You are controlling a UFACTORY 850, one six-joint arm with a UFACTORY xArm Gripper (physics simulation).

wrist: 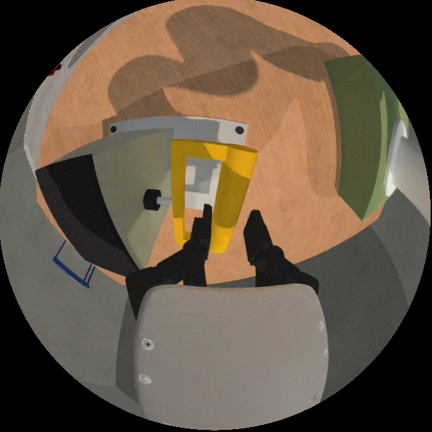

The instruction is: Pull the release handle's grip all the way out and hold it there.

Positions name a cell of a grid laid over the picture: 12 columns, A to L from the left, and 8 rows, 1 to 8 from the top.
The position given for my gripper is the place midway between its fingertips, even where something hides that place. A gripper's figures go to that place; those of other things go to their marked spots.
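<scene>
A grey base plate (F3) sits 21 cm from the lens, as I see it. My own gripper (G5) is 12 cm from the lens.
</scene>
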